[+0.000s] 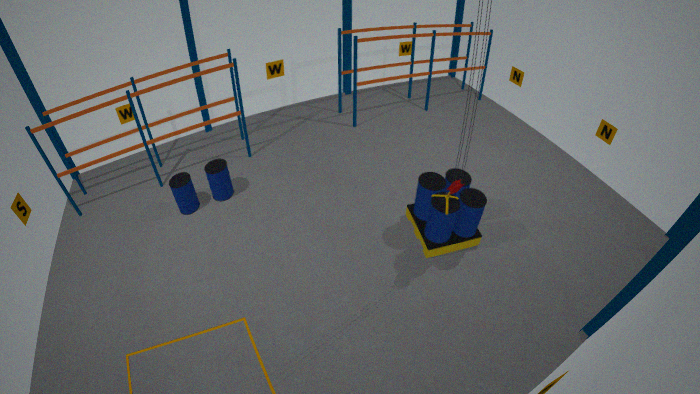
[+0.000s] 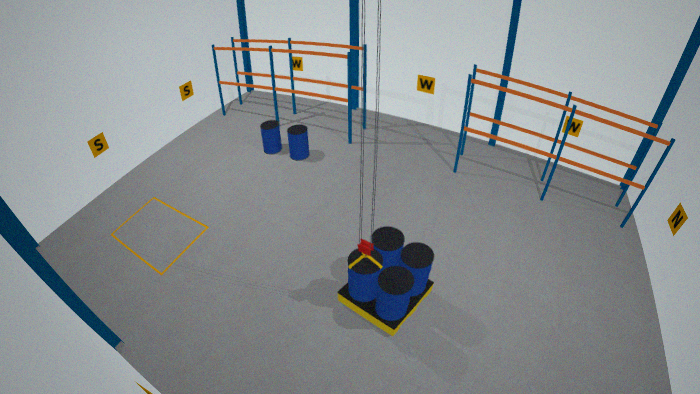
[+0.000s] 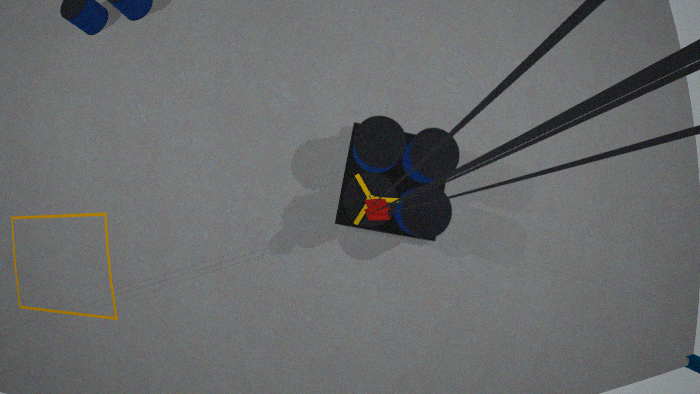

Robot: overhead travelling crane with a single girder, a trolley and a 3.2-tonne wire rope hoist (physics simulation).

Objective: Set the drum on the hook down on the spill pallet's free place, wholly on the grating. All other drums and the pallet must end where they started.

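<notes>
The blue drum with the black lid (image 1: 439, 227) (image 2: 362, 287) (image 3: 352, 197) stands upright in one corner of the spill pallet (image 1: 452, 247) (image 2: 367, 316) (image 3: 341, 217). Its base appears inside the pallet's edge; part of it is hidden. My gripper (image 1: 446, 198) (image 2: 365, 256) (image 3: 371, 198), a yellow three-armed lifter, is shut on this drum at the lid. The red hook block (image 1: 455, 187) (image 2: 365, 247) (image 3: 378, 209) hangs tilted and low, off to one side of the lifter's middle. Three other drums stand close beside it on the pallet: one (image 1: 431, 180) (image 2: 388, 237) (image 3: 378, 142), a second (image 1: 458, 177) (image 2: 417, 255) (image 3: 431, 155) and a third (image 1: 474, 198) (image 2: 396, 280) (image 3: 425, 212).
Two loose drums (image 1: 186, 196) (image 1: 220, 182) stand on the floor near a blue and orange rack (image 1: 145, 140). A second rack (image 1: 355, 85) stands along the west wall. A yellow floor outline (image 2: 184, 250) (image 3: 111, 270) lies south of the pallet.
</notes>
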